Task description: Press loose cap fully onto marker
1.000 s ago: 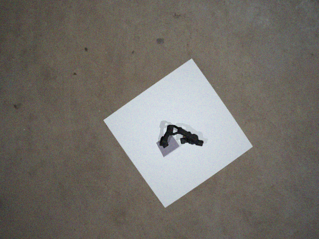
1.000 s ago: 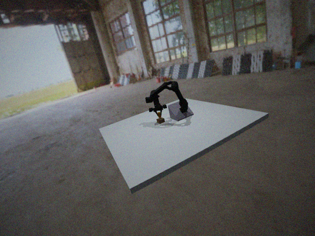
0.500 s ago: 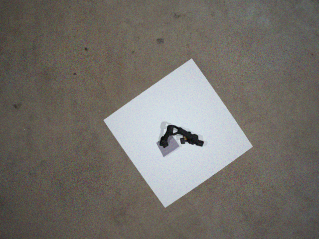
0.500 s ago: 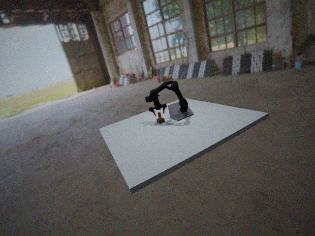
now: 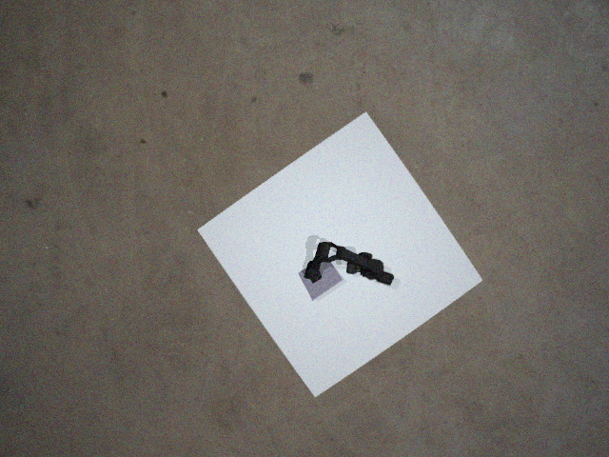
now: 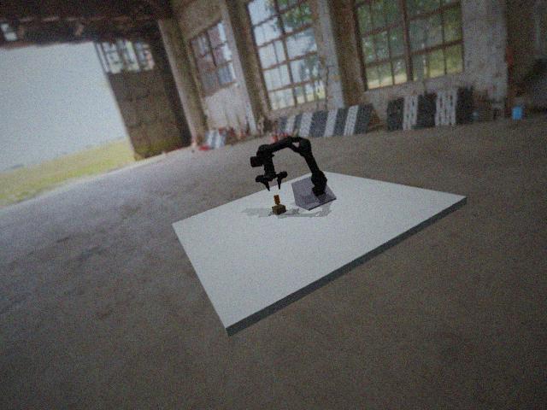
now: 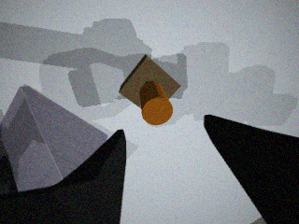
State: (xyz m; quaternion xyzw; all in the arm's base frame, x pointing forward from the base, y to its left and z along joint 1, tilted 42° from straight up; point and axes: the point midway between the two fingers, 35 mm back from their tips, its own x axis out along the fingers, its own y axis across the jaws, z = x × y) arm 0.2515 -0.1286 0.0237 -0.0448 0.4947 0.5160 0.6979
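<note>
My gripper tip is now 60 mm above the orange cap. Round my gripper tip: holder block (130 mm below).
</note>
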